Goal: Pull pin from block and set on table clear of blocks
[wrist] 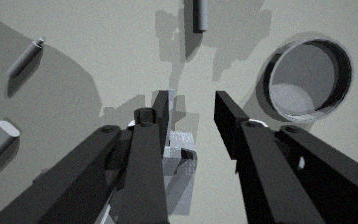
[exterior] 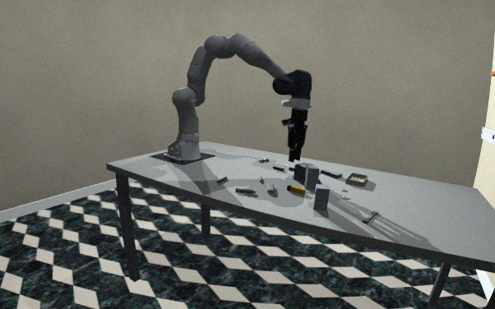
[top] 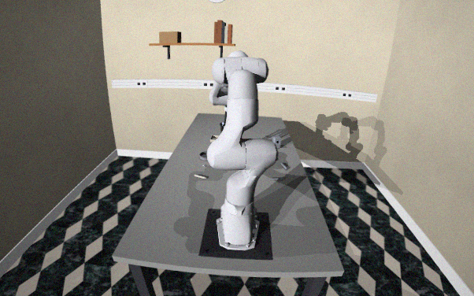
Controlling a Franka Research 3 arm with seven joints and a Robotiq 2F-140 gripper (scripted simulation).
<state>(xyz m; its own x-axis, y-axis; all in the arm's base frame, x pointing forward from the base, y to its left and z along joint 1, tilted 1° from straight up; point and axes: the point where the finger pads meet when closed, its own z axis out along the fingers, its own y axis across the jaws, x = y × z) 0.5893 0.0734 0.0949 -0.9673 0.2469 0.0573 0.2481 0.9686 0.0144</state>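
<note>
The grey square pin is 70 mm below my hand, 30 mm to the right of it and 20 mm ahead of it. Round my hand: round dish 140 mm to the left, 90 mm below, 20 mm ahead; grey block 60 mm below, 60 mm ahead, 50 mm to the right; grey rod 100 mm below, 100 mm behind, 40 mm to the left.
</note>
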